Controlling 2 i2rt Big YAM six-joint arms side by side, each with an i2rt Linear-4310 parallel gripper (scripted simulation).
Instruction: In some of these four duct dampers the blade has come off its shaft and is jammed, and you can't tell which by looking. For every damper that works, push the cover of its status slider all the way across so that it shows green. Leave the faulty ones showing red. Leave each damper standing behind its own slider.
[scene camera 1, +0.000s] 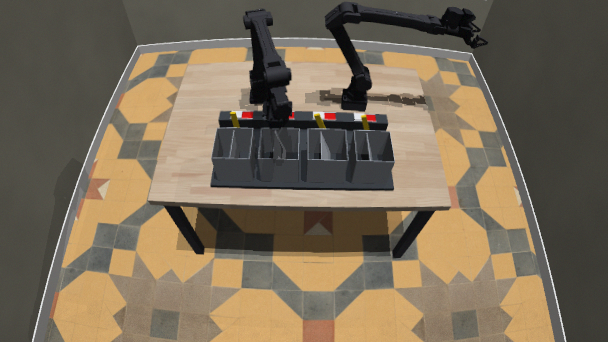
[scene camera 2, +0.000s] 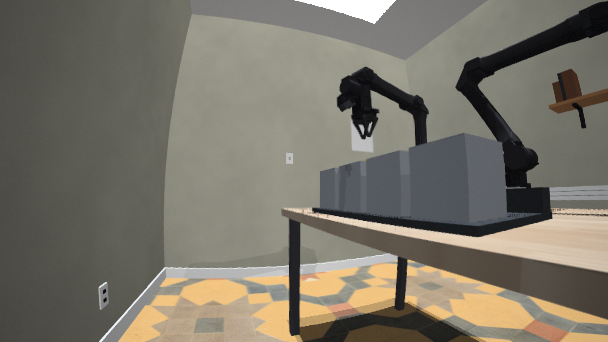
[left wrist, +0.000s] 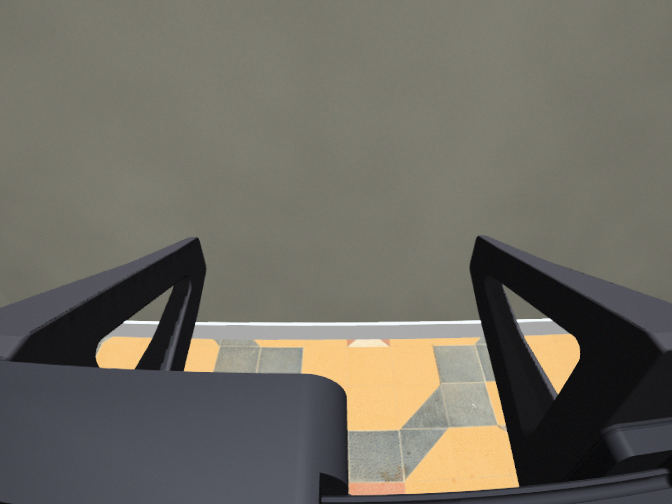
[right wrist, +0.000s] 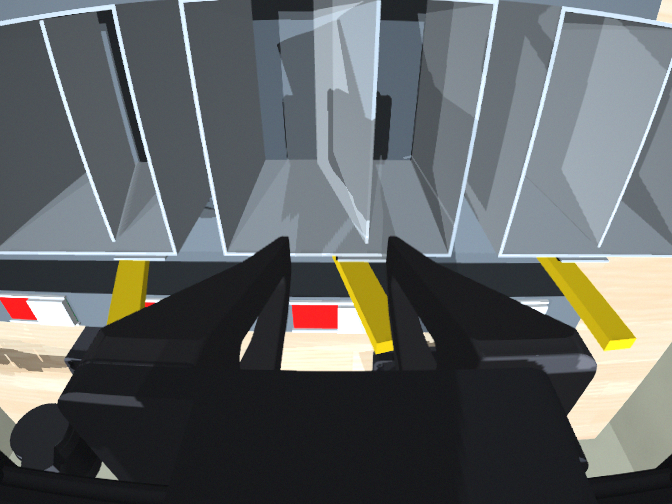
Labels:
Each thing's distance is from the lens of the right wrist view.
right gripper (right wrist: 338, 252): 0.13 m
damper (right wrist: 601, 100): 0.33 m
damper (right wrist: 56, 212): 0.39 m
damper (right wrist: 323, 206): 0.31 m
white slider cover (right wrist: 57, 312): 0.54 m

